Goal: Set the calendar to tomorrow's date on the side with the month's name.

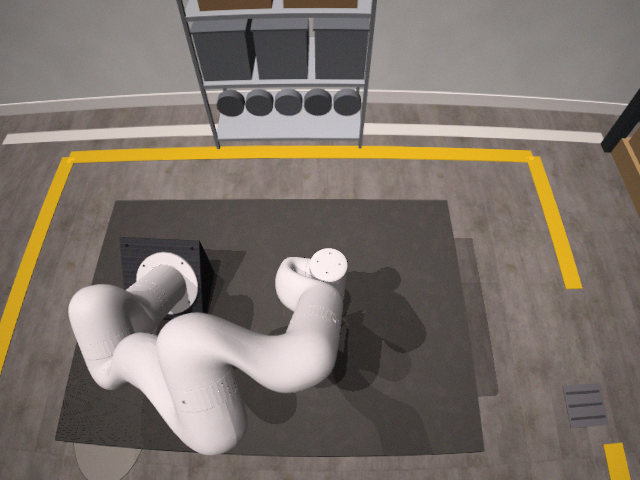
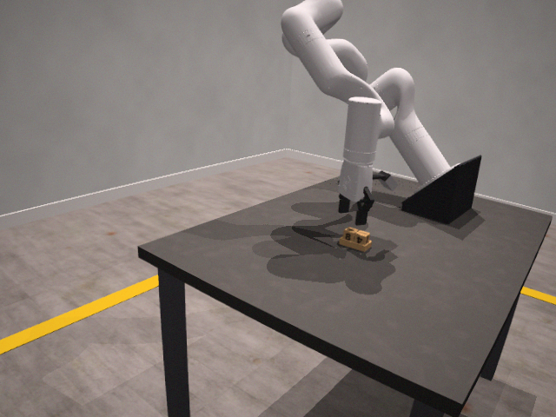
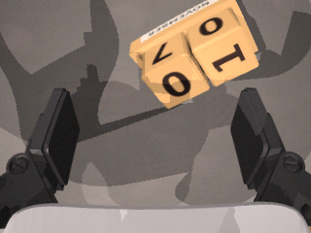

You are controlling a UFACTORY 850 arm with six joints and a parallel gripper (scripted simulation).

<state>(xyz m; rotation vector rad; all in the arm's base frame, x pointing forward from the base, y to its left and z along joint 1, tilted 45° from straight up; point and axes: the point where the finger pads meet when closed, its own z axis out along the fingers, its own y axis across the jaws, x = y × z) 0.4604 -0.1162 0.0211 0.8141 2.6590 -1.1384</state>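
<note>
Right now the calendar cube is 50 mm below my hand, 10 mm to the left of it and 10 mm ahead of it. Round my hand: wooden tray (70 mm below, 30 mm to the left, 10 mm ahead).
</note>
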